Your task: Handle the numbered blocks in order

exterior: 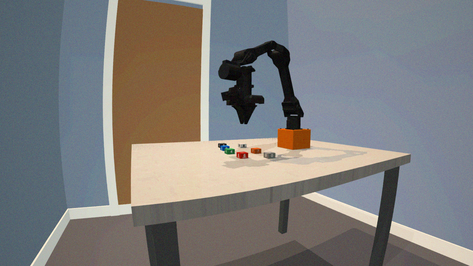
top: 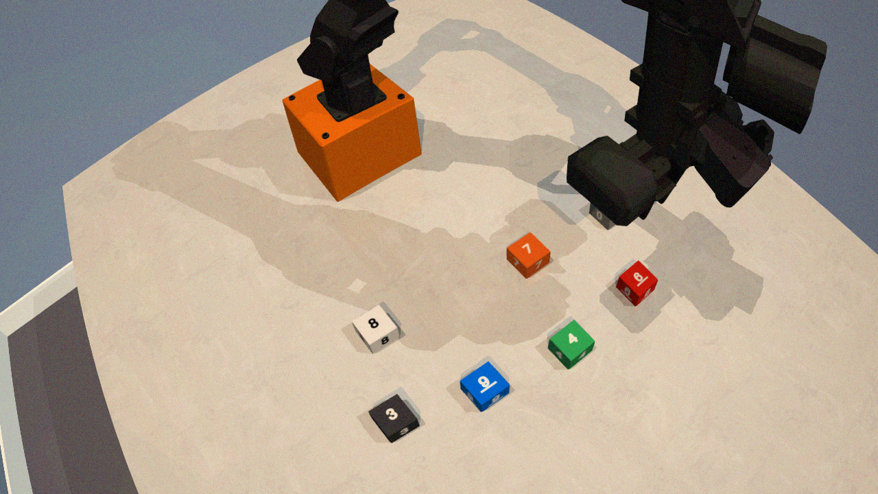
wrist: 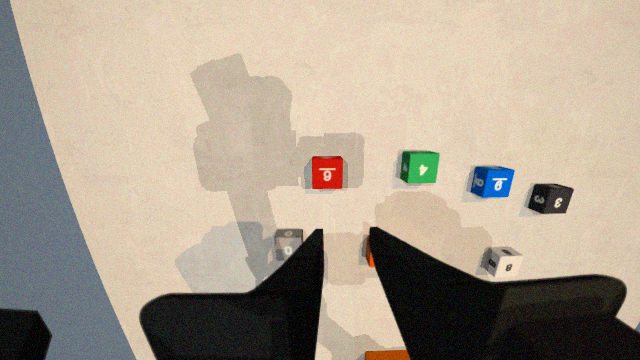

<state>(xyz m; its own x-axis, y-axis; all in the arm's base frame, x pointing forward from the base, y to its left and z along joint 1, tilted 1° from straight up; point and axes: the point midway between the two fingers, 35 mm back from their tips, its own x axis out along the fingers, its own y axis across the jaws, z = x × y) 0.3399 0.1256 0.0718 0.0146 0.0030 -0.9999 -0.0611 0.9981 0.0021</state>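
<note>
The red block lies 1 cm ahead of my gripper tip, 1 cm to the left of it and 11 cm below it. The rest, counted from my gripper tip: green block 2 cm ahead, 10 cm to the right, 11 cm below; then grey block 9 cm behind, 5 cm to the left, 11 cm below; then orange 7 block 9 cm behind, 7 cm to the right, 11 cm below.
</note>
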